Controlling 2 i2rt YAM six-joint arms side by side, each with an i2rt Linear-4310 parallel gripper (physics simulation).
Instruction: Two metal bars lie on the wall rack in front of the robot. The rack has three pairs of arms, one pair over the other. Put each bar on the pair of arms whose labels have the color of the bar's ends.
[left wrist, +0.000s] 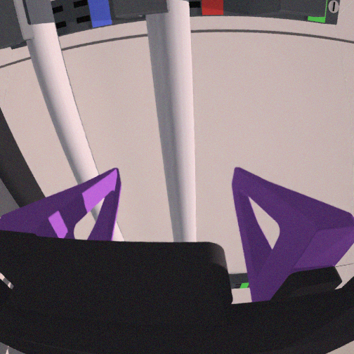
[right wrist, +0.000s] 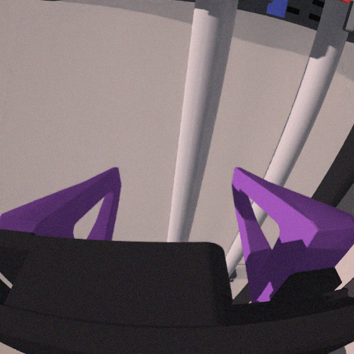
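The nearer pale metal bar (left wrist: 175, 110) (right wrist: 200, 110) runs lengthwise between the parted purple fingers of my left gripper (left wrist: 176, 175) and my right gripper (right wrist: 176, 175). Both grippers are open, and neither grips the bar. The other bar (left wrist: 67, 110) (right wrist: 302, 115) runs beyond the left finger in the left wrist view and behind the right finger in the right wrist view. A bit of red shows at its top in the right wrist view. The nearer bar's colored ends do not show. The wall rack (left wrist: 252, 11) carries a blue label (left wrist: 100, 12) (right wrist: 276, 8), a red label (left wrist: 212, 7) and a green label (left wrist: 317, 19).
A dark rack arm (left wrist: 142, 7) stands beside the nearer bar at the top of the left wrist view. Another arm (left wrist: 39, 11) is by the other bar. A far piece of rack with a green patch (left wrist: 244, 285) shows low between the left gripper's fingers.
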